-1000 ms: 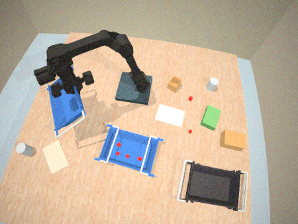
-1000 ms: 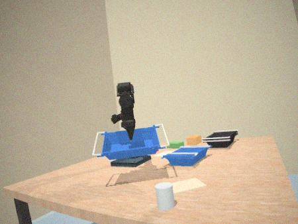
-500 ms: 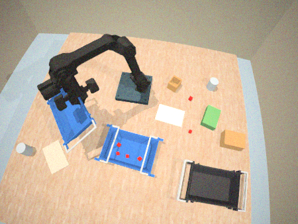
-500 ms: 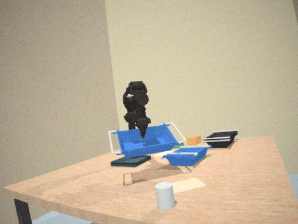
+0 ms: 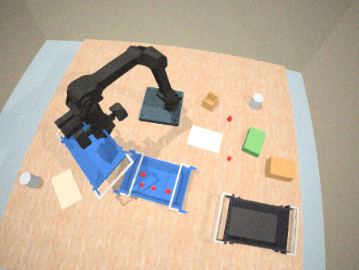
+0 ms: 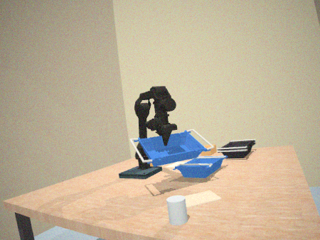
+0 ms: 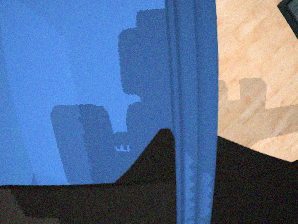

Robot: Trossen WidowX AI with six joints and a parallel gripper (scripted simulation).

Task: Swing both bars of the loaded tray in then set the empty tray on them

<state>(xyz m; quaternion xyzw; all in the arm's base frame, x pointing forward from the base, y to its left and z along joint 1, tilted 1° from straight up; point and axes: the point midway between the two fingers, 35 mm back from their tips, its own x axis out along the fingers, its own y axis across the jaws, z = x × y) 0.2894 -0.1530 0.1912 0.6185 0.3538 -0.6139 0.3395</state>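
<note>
Right now the blue tray is 6 cm ahead of my gripper tip and 4 cm to the right of it. Also, from my gripper tip: green block 57 cm to the left, 23 cm behind, 16 cm below; small brown box 38 cm behind, 33 cm to the left, 16 cm below; orange box 71 cm to the left, 15 cm below, 12 cm behind.
</note>
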